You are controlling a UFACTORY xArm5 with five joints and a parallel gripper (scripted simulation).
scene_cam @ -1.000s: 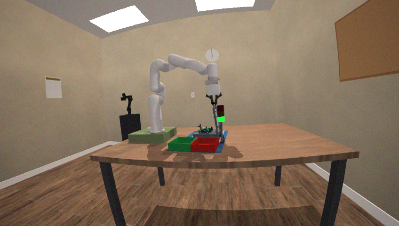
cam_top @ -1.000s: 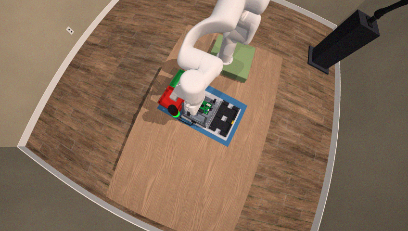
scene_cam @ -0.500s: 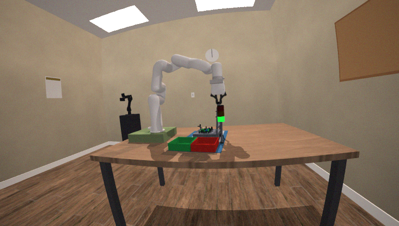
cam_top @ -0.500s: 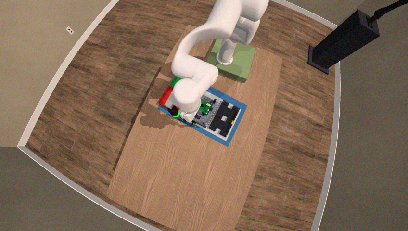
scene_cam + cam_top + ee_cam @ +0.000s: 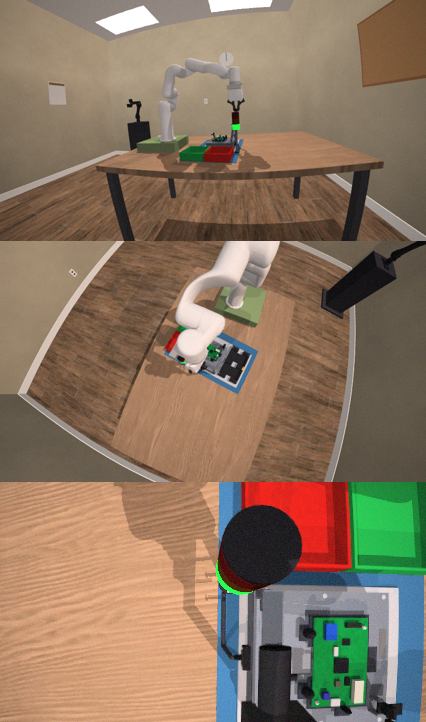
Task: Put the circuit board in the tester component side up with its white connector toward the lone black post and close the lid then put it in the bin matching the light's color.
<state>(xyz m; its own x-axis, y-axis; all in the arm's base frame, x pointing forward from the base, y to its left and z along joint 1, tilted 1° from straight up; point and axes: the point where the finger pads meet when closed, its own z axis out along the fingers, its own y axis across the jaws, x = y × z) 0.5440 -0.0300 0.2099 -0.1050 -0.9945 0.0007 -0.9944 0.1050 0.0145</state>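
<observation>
The green circuit board lies 13 cm behind my hand, 2 cm to the left of it and 20 cm below it. From my hand the other things lie so: clear lid (2 cm behind, 9 cm below); then red bin (11 cm behind, 19 cm to the right, 26 cm below); then green bin (26 cm behind, 17 cm to the right, 26 cm below).
</observation>
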